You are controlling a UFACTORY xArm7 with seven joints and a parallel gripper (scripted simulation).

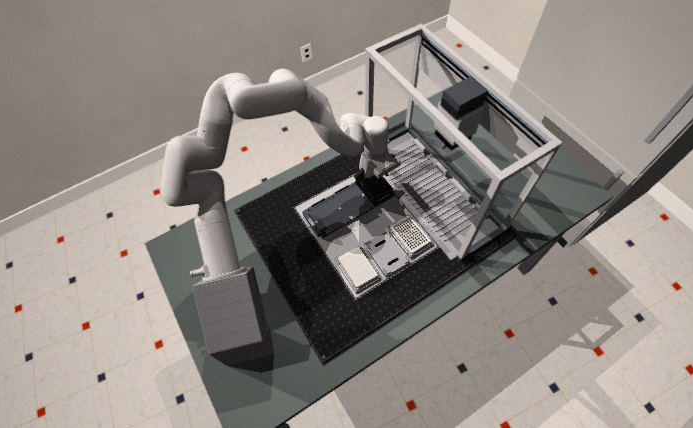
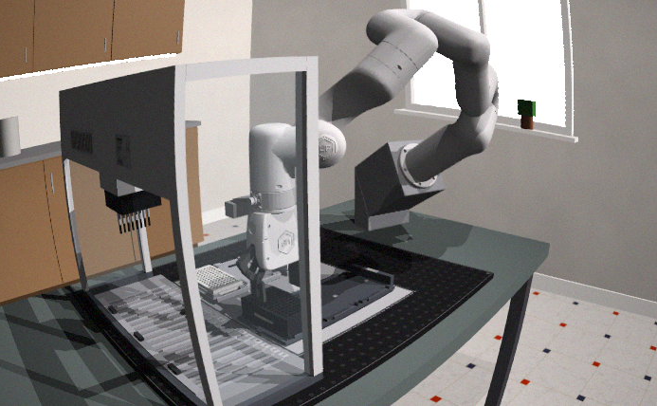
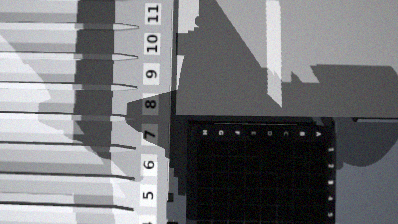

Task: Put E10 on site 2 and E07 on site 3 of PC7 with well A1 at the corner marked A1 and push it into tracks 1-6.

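The nest S1 is 280 mm to the right of my hand, 170 mm behind it and 80 mm below it. Round my hand: white 96-well plate E01: 230 mm to the right, 60 mm below, 50 mm ahead; then plate carrier PC7: 110 mm behind, 70 mm below, 30 mm to the right; then frame post: 190 mm to the left, 170 mm above, 50 mm ahead.
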